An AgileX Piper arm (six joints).
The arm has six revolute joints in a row. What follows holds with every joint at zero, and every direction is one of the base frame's.
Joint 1 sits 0.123 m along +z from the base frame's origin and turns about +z.
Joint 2 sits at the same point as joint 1 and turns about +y.
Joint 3 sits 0.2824 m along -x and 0.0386 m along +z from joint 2 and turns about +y.
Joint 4 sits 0.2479 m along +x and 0.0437 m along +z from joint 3 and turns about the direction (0.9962, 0, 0.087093).
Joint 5 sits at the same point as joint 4 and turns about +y.
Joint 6 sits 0.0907 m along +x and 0.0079 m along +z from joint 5 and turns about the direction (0.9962, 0, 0.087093).
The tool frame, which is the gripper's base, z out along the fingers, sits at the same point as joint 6; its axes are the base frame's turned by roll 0, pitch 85.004 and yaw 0 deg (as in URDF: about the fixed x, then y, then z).
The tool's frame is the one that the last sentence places.
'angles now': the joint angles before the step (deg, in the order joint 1, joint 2, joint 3, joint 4, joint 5, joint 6). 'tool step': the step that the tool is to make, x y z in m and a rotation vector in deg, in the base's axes. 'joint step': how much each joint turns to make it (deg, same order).
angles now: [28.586 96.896 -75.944 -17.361 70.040 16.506]
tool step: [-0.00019 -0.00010 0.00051 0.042 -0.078 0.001]
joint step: [0.001 -0.088 -0.002 0.000 0.001 -0.001]
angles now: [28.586 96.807 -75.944 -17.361 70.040 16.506]
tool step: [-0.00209 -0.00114 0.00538 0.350 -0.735 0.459]
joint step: [0.000 -0.947 0.000 -0.001 0.000 -0.480]
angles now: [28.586 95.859 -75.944 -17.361 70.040 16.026]
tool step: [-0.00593 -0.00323 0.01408 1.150 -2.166 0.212]
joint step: [0.000 -2.515 0.001 0.000 0.000 -0.222]
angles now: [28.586 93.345 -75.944 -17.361 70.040 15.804]
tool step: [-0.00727 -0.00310 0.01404 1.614 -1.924 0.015]
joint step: [0.001 -2.611 -0.002 0.539 0.112 -0.158]
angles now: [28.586 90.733 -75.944 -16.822 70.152 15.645]
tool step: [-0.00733 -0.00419 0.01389 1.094 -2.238 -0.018]
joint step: [0.000 -2.604 0.000 -0.106 0.120 -0.001]
